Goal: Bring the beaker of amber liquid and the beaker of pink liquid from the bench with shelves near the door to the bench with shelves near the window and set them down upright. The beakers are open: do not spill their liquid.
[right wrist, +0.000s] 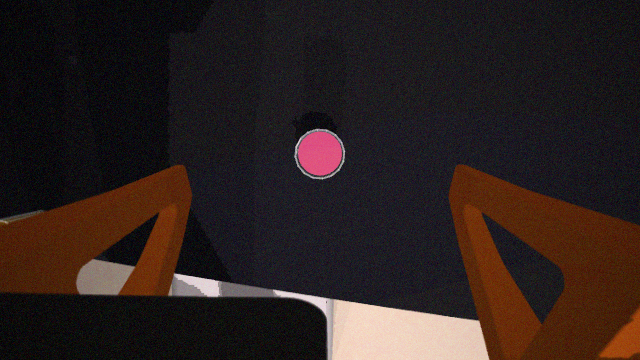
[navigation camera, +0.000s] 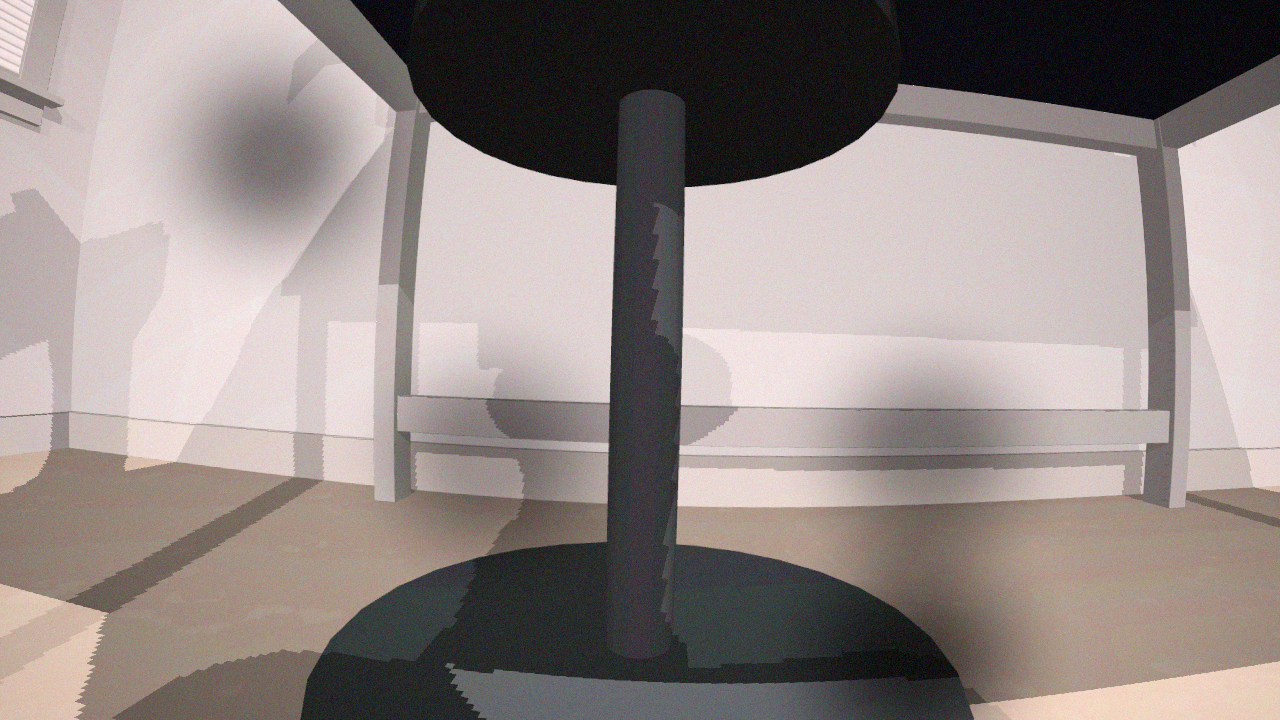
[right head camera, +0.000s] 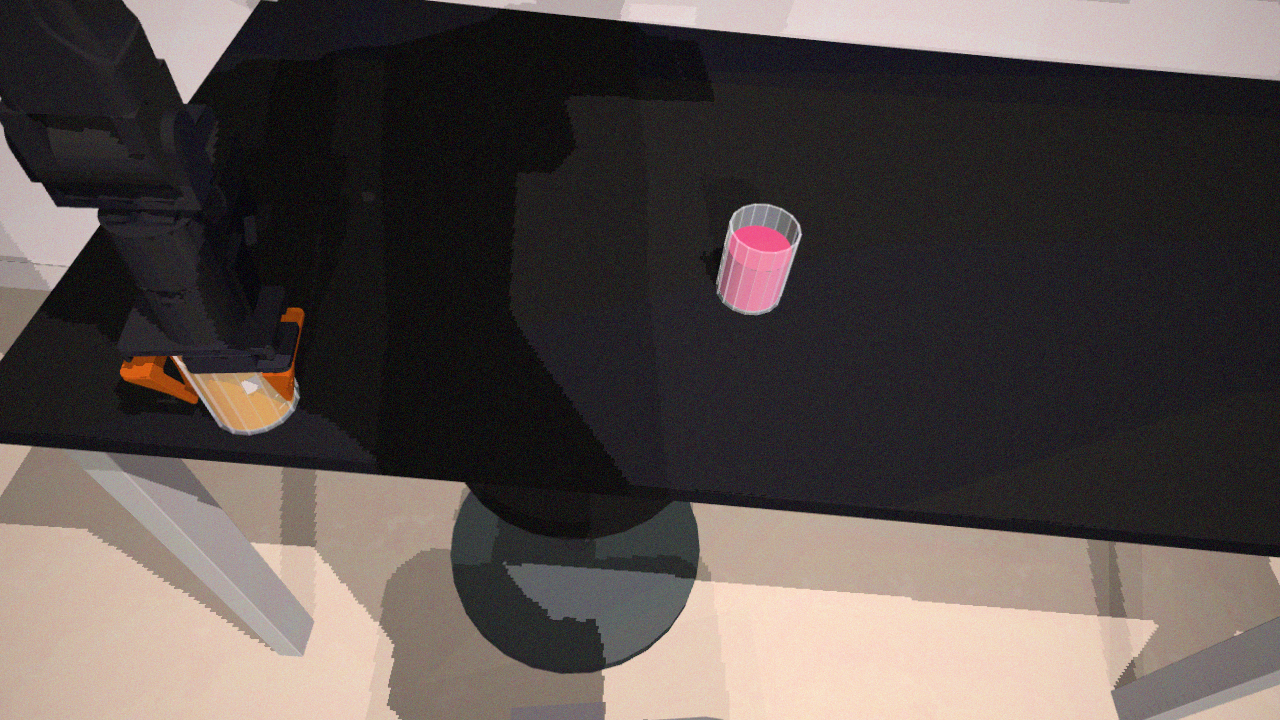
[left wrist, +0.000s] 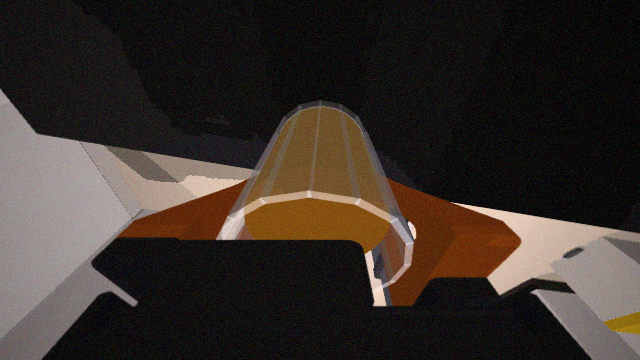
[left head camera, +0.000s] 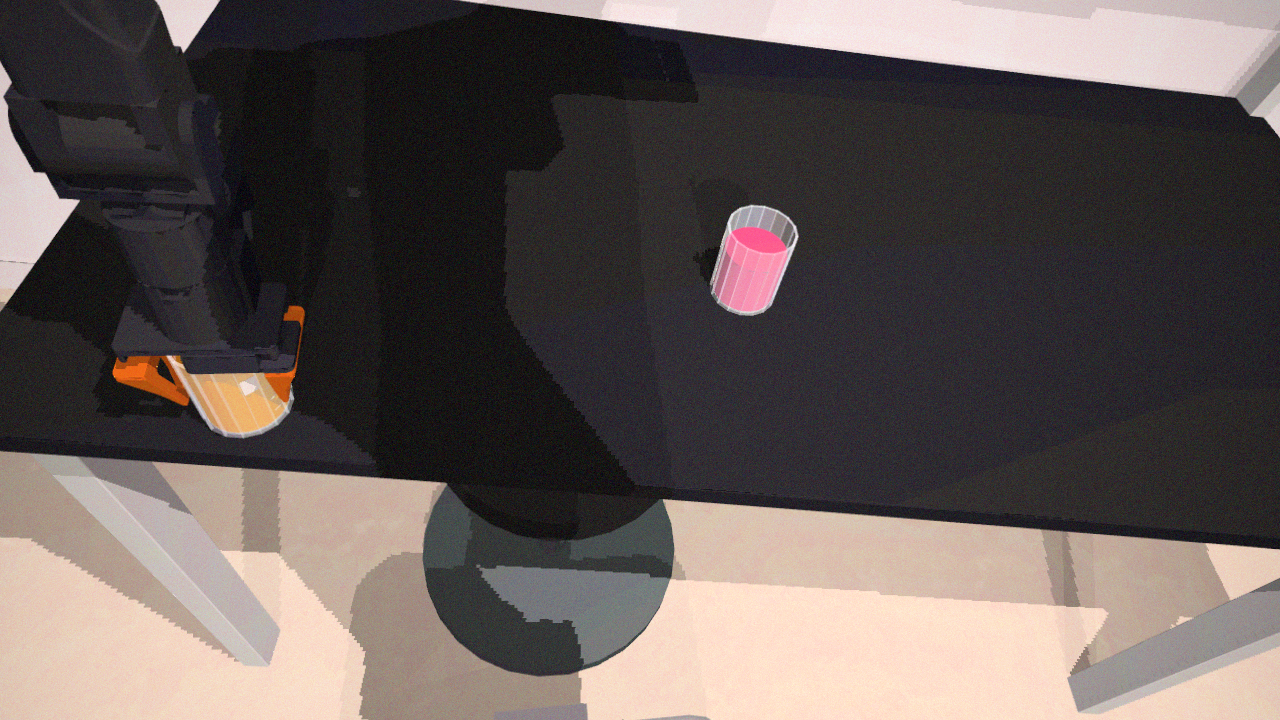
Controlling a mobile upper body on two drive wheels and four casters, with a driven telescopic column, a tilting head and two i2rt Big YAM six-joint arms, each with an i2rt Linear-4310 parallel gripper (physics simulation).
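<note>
The beaker of pink liquid [left head camera: 753, 268] [right head camera: 759, 268] [right wrist: 320, 153] stands upright on the black bench top [left head camera: 895, 358] [right head camera: 895, 358] [right wrist: 400, 90]. The beaker of amber liquid [left head camera: 237, 402] [right head camera: 246, 402] [left wrist: 317, 160] is held upright, or nearly so, between the orange fingers of my left gripper [left head camera: 239, 389] [right head camera: 246, 389], at the left of both head views. My right gripper [right wrist: 320, 180] is open and empty, high above the pink beaker, which shows between and beyond its fingertips in the right wrist view. The right gripper does not show in the head views.
A round stool [left head camera: 550, 600] [right head camera: 577, 600] [navigation camera: 646, 358] stands at the near edge of the bench, partly under it. Grey bench legs [left head camera: 179, 555] [right head camera: 205, 546] [navigation camera: 1163, 358] and a low crossbar [navigation camera: 850, 425] are below the top. A window [navigation camera: 17, 53] shows at the upper left of the navigation view.
</note>
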